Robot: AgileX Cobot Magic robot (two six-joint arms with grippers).
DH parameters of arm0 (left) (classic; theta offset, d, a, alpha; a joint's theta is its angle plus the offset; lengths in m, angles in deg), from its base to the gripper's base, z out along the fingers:
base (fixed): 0 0 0 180
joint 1: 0 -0.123 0 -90
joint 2: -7.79 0 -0.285 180
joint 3: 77.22 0 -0.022 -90
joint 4: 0 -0.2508 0 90
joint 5: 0 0 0.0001 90
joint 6: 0 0.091 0 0
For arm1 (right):
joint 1: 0 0.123 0 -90
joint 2: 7.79 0 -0.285 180
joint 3: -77.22 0 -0.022 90
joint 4: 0 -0.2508 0 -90
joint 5: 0 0 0.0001 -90
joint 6: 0 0.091 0 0
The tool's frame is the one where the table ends.
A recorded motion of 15 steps. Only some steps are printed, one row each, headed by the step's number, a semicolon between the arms.
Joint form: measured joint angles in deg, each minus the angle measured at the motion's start. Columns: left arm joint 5, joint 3, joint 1, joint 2, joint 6, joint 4; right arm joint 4, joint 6, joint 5, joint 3, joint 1, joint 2.
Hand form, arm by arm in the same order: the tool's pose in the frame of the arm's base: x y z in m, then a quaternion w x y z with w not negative. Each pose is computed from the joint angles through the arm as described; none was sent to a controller.
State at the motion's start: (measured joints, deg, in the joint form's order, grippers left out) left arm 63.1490 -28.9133 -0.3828 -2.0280 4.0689 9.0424; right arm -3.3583 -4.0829 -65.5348 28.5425 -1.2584 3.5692
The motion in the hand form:
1: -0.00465 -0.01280 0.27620 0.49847 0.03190 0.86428 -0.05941; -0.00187 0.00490 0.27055 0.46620 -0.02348 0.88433 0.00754
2: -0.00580 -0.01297 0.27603 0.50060 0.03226 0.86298 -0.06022; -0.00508 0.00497 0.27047 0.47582 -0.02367 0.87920 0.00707
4: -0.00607 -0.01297 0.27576 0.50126 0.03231 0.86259 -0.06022; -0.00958 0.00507 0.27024 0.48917 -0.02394 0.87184 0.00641
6: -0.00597 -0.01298 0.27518 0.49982 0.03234 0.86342 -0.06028; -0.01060 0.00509 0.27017 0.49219 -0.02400 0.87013 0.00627
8: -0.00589 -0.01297 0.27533 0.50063 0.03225 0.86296 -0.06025; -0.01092 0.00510 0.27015 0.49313 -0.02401 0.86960 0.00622
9: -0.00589 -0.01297 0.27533 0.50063 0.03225 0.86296 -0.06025; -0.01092 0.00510 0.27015 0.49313 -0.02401 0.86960 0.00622
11: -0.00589 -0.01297 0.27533 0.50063 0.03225 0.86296 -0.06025; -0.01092 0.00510 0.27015 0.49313 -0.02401 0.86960 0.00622
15: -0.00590 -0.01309 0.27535 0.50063 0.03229 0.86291 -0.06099; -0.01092 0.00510 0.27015 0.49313 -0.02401 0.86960 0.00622
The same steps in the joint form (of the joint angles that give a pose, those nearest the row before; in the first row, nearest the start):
1: 0.00 0.00 0.00 0.92 0.00 0.00; 0.00 0.00 0.00 0.00 0.00 -1.06
2: 0.11 0.00 0.00 1.31 0.00 0.11; 0.00 0.00 0.00 0.00 0.00 -2.31
4: 0.11 0.05 0.00 1.45 0.00 0.11; 0.00 0.00 0.00 0.00 0.00 -4.06
6: 0.21 0.15 0.00 1.45 0.00 0.11; 0.00 0.00 0.00 0.00 0.00 -4.46
8: 0.10 0.14 0.00 1.45 0.00 0.11; 0.00 0.00 0.00 0.00 0.00 -4.58
9: 0.10 0.14 0.00 1.45 0.00 0.11; 0.00 0.00 0.00 0.00 0.00 -4.58
11: 0.10 0.14 0.00 1.45 0.00 0.11; 0.00 0.00 0.00 0.00 0.00 -4.58
15: 0.10 0.14 0.00 1.45 0.00 0.19; 0.00 0.00 0.00 0.00 0.00 -4.58

